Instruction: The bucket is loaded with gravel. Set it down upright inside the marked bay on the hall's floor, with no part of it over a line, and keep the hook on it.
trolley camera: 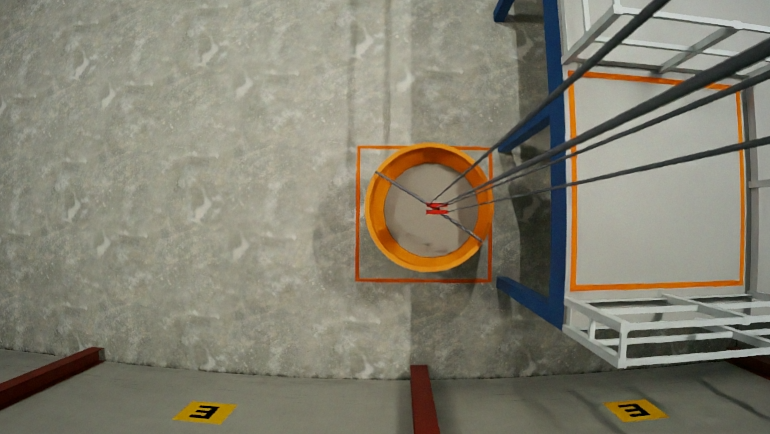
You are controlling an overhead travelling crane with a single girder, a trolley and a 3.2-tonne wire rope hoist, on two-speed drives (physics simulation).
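The orange bucket (pixel 376 215) is seen from above, looking upright, with grey gravel (pixel 425 234) inside. Its thin bail runs from the rim's upper left to its lower right. The red hook block (pixel 436 208) is over the bucket's middle, at the bail, on ropes running to the upper right. The hook itself is too small to see clearly; it holds the bail. The marked bay (pixel 388 280) is a square of orange-red lines on the floor. In this view the rim covers part of the bay's top line and touches or overlaps its right line. The bucket hides its base and its height above the floor.
A blue steel frame (pixel 557 242) stands close to the right of the bay. It bears a pale platform (pixel 657 188) with an orange outline and white railings (pixel 622 345). Dark red beams (pixel 423 398) and yellow signs (pixel 204 412) are at the bottom.
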